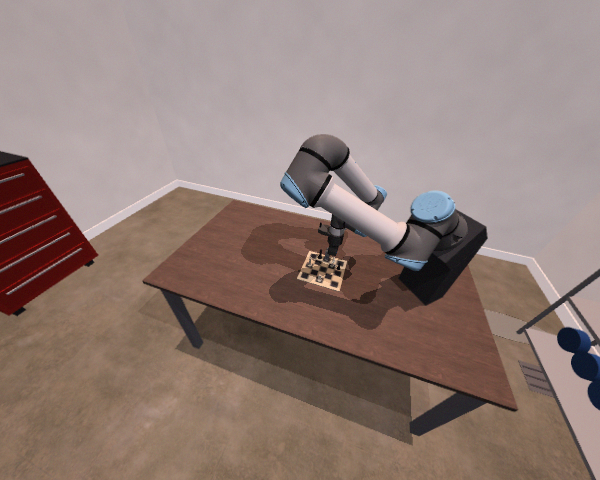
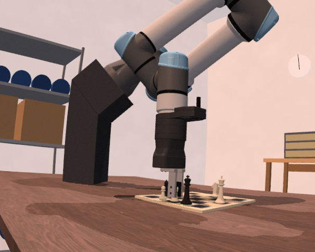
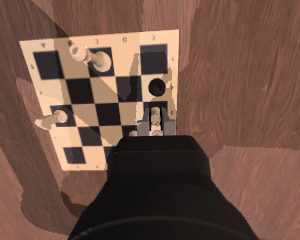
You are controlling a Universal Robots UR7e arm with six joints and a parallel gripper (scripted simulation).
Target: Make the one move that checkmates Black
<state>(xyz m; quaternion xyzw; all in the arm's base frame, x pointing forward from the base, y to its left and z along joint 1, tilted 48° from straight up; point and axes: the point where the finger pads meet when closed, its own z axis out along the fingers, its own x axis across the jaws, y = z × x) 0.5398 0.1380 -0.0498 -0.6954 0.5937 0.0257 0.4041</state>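
Now: hand 4 cm short of the black king and 1 cm to the right of it. Round my hand: chessboard (7 cm to the left, 3 cm below, 3 cm behind); black pawn (8 cm behind, 1 cm to the left, 1 cm below); white king (9 cm to the left, 5 cm ahead).
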